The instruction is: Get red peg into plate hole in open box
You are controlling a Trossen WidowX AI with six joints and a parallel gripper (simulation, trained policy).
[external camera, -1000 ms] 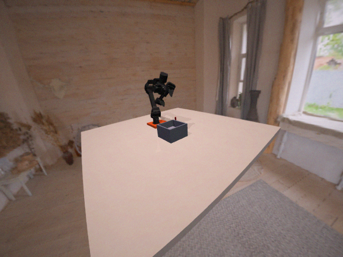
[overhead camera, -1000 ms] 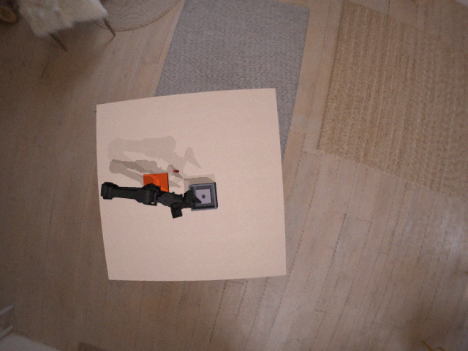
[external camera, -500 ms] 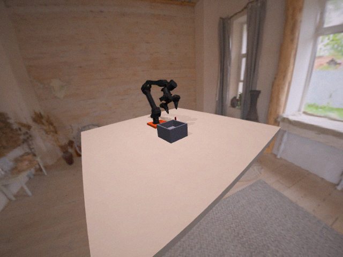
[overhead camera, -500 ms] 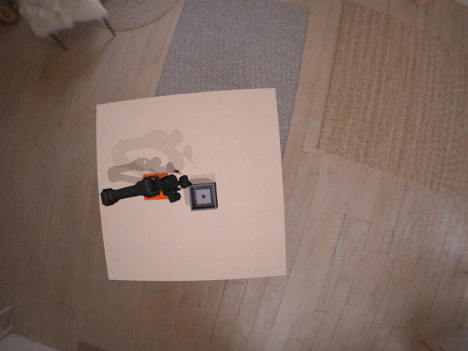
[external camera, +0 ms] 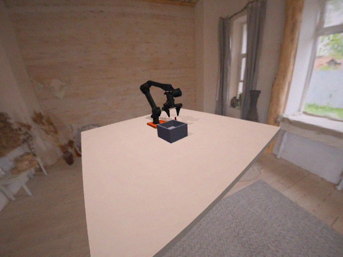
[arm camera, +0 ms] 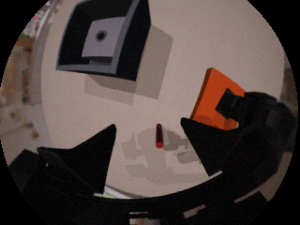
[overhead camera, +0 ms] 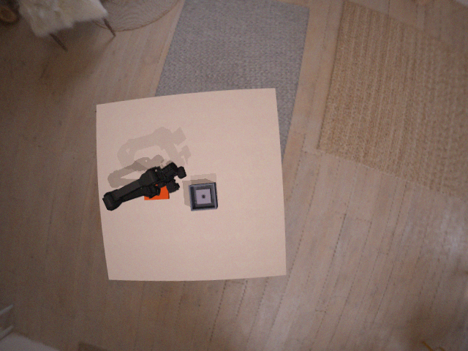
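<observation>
Right now the red peg is 40 mm behind my gripper tip, 40 mm to the left of it and 60 mm below it. From my gripper tip the other things lie so: dark blue box (160 mm ahead, 100 mm to the right, 70 mm below).
</observation>
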